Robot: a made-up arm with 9 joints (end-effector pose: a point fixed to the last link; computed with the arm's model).
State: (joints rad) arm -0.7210 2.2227 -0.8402 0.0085 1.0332 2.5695 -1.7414 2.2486 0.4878
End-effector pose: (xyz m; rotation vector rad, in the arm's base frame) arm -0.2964 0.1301 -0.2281 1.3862 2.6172 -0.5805
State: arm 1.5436 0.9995 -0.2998 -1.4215 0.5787 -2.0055 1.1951 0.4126 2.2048
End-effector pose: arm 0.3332 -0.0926 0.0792 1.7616 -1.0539 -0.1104
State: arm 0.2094 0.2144 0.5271 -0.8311 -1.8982 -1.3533 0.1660 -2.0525 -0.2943
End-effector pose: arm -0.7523 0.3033 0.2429 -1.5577 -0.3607 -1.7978
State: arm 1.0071 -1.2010 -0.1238 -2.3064 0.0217 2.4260 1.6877 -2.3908 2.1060
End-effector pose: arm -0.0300 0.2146 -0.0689 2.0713 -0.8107 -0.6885
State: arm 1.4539 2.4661 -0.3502 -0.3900 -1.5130 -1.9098 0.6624 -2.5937 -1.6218
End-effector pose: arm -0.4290 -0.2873 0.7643 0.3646 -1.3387 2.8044
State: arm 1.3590 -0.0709 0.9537 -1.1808 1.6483 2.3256 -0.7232 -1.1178 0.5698
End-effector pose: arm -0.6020 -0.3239 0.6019 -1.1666 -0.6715 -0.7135
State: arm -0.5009 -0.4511 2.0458 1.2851 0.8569 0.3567 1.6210 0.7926 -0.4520
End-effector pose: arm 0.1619 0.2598 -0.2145 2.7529 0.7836 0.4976
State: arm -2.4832 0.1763 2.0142 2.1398 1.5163 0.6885 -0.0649 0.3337 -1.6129
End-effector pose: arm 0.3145 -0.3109 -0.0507 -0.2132 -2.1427 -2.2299
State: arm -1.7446 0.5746 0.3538 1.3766 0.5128 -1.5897 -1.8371 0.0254 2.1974
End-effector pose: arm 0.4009 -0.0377 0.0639 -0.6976 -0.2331 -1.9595
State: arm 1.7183 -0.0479 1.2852 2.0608 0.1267 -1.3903 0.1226 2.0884 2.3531
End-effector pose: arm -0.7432 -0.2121 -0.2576 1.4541 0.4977 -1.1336
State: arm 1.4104 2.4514 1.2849 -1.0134 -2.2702 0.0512 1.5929 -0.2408 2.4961
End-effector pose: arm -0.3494 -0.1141 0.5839 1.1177 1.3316 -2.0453
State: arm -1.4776 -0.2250 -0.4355 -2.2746 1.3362 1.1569 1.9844 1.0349 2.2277
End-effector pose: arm -0.1263 0.3721 -0.2956 -0.5122 -1.0520 2.7440
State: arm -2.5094 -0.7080 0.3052 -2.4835 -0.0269 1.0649 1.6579 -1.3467 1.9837
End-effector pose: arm 0.6180 0.5927 0.1361 0.7100 -0.3637 2.6073
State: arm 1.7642 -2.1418 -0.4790 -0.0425 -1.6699 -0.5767 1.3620 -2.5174 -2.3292
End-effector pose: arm -0.0431 -0.0452 0.5340 -0.8172 -0.0683 -2.5009
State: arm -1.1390 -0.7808 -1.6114 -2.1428 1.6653 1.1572 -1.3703 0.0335 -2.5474
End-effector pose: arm -0.4905 0.2923 -0.0254 -2.5019 -0.6182 0.6289
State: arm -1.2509 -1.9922 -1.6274 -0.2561 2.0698 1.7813 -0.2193 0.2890 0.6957
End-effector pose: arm 0.0330 -0.4104 -0.3324 0.0749 -2.8582 0.6885
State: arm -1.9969 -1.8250 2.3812 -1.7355 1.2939 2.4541 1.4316 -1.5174 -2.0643
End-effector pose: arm 0.0869 0.4264 0.0695 2.5479 0.8969 -0.1554
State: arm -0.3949 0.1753 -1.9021 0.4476 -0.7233 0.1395 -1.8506 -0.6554 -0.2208
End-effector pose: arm -0.0613 -0.0048 0.2237 1.0855 -1.9684 0.0784
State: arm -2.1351 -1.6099 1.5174 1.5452 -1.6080 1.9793 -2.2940 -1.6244 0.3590
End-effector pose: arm 0.3150 0.1282 0.0004 -1.0201 -0.9528 -0.5234
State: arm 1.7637 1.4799 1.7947 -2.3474 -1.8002 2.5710 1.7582 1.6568 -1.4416
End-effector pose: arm -0.0865 -0.4321 0.2306 -1.0594 0.9204 1.8597
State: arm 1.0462 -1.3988 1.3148 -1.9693 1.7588 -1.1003 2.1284 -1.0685 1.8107
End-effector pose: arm -0.4895 0.1945 0.9069 -0.9351 -0.8977 -0.0438
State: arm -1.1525 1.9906 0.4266 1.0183 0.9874 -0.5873 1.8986 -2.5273 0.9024
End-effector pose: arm -0.4438 -0.6343 -0.1151 -0.6286 -1.7169 0.8241
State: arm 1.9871 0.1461 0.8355 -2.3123 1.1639 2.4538 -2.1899 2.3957 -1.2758
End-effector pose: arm -0.6836 -0.3513 0.6026 -1.3469 -1.7967 -1.1441
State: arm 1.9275 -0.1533 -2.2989 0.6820 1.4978 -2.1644 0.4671 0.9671 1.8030
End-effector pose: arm 0.1661 0.6476 -0.0722 1.1559 -1.4489 -2.5204
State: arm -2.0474 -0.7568 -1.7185 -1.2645 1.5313 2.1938 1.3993 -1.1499 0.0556
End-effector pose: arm 0.2936 -0.3772 -0.1078 1.7778 -1.6223 1.6323
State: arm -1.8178 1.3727 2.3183 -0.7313 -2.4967 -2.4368 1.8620 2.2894 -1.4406
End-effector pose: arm 0.1429 -0.3727 0.0708 -0.4236 -0.7175 -2.3992
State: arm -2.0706 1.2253 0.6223 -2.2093 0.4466 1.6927 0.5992 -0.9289 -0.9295
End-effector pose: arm 0.2632 -0.2015 -0.0703 -0.2169 -0.5471 3.0356
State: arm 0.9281 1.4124 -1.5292 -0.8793 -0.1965 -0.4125 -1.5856 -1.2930 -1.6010
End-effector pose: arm -0.2322 0.5976 0.1895 1.7910 0.1027 2.0934
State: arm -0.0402 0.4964 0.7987 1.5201 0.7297 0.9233 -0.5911 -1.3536 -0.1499
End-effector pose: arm -0.7652 -0.0751 -0.1171 -1.9981 -1.7229 -0.4715
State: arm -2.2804 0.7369 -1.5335 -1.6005 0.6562 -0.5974 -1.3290 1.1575 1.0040
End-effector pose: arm -0.0116 -0.0414 -0.1239 1.0437 -1.7914 0.3032
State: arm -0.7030 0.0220 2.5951 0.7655 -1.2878 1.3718 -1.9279 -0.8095 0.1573
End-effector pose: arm -0.1024 -0.3137 -0.1518 -0.6797 -0.0743 -1.2193
